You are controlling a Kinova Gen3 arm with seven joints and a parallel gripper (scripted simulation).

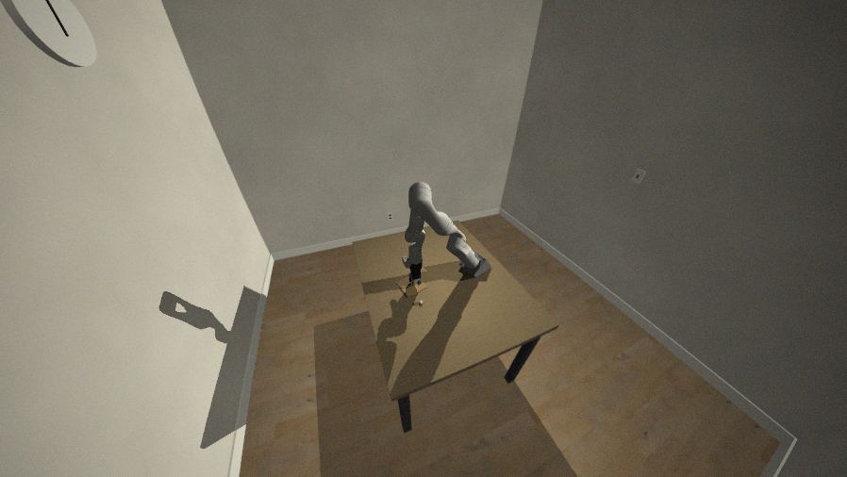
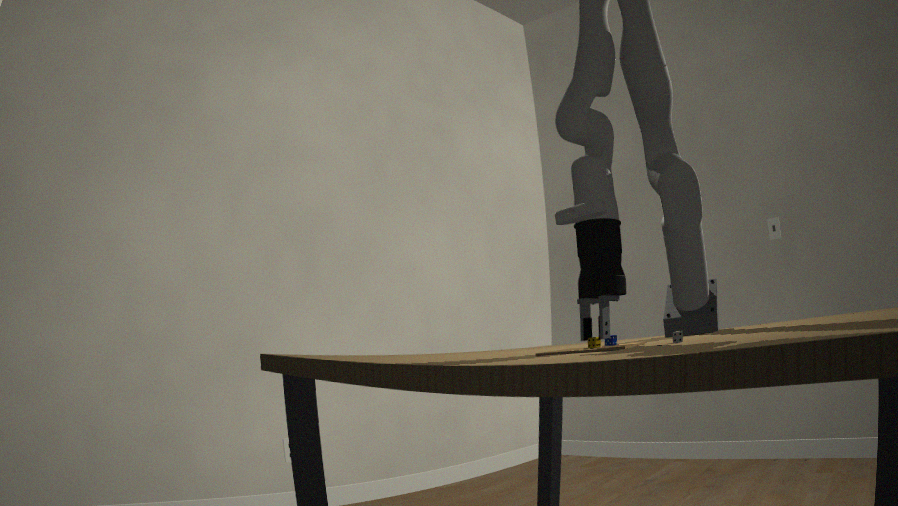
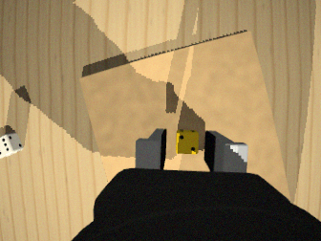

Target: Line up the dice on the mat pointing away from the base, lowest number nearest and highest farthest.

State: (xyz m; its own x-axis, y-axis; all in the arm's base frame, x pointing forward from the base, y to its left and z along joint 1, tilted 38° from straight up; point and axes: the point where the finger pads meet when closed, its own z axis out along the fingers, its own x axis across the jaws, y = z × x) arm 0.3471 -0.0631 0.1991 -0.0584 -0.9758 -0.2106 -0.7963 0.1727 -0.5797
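Right now the yellow die is 20 mm below my hand. Round my hand: white die: 150 mm to the left, 30 mm below; then blue die: 50 mm behind, 20 mm below; then tan mat: 30 mm below.
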